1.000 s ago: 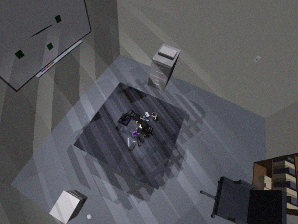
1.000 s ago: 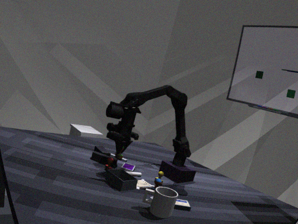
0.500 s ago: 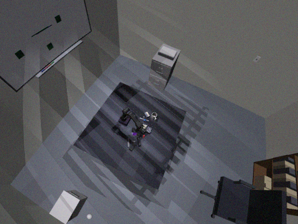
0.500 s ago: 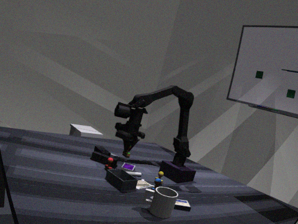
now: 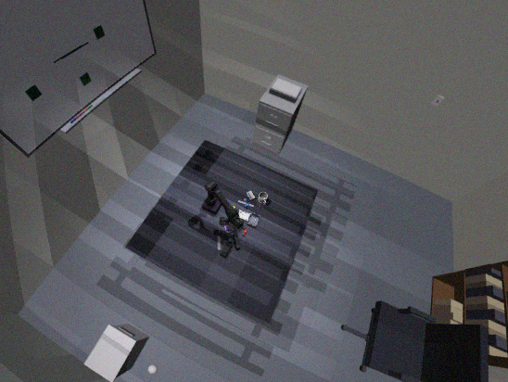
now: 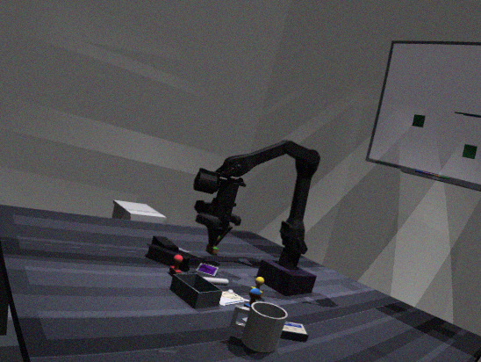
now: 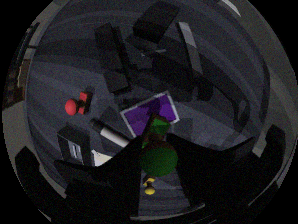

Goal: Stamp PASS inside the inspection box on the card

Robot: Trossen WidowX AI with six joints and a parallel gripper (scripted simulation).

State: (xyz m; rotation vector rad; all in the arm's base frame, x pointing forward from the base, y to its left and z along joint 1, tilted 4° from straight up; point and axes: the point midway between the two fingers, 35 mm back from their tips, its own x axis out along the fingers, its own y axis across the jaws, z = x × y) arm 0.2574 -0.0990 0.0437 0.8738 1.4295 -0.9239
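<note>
Now: the purple ink pad 90 mm below my gripper tip. The rest, counted from my gripper tip: dark box (100 mm ahead, 80 mm to the right, 80 mm below); then green-knobbed stamp (right at my gripper tip); then red-knobbed stamp (130 mm ahead, 70 mm below, 20 mm to the left).
</note>
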